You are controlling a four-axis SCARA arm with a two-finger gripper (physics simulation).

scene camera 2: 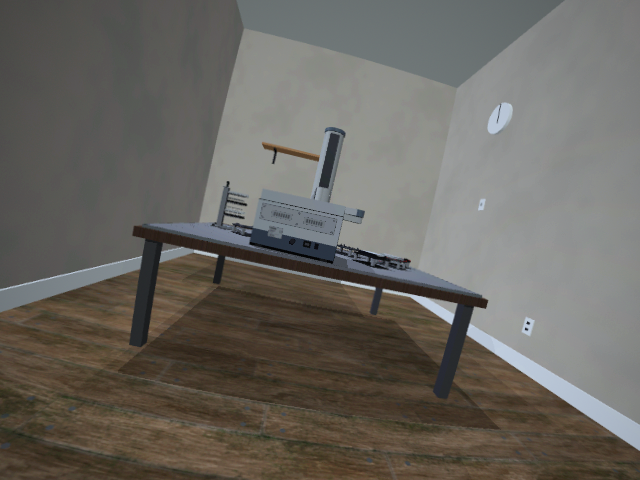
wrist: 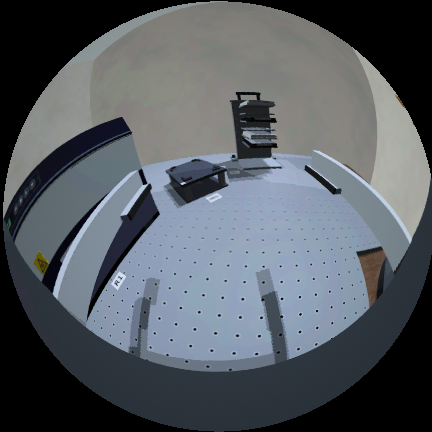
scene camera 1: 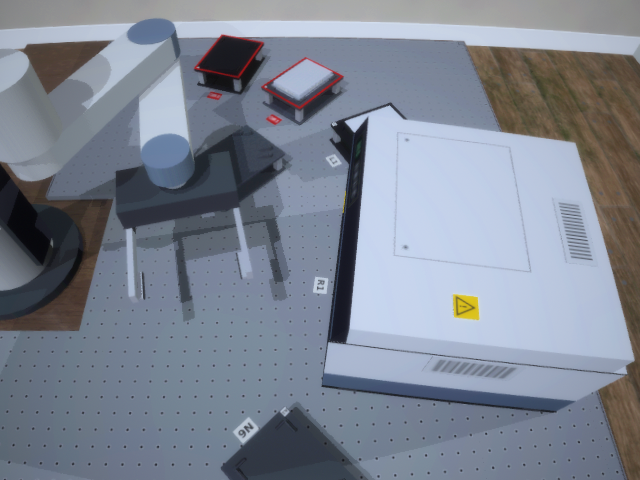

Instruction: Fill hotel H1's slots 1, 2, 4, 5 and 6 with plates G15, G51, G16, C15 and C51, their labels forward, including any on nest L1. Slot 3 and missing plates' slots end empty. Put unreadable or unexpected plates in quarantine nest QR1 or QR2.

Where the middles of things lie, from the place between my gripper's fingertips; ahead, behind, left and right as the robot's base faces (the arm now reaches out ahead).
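Light grey plate (scene camera 1: 300, 81): 8 cm below my hand, 17 cm ahead of it, 60 cm to the left of it.
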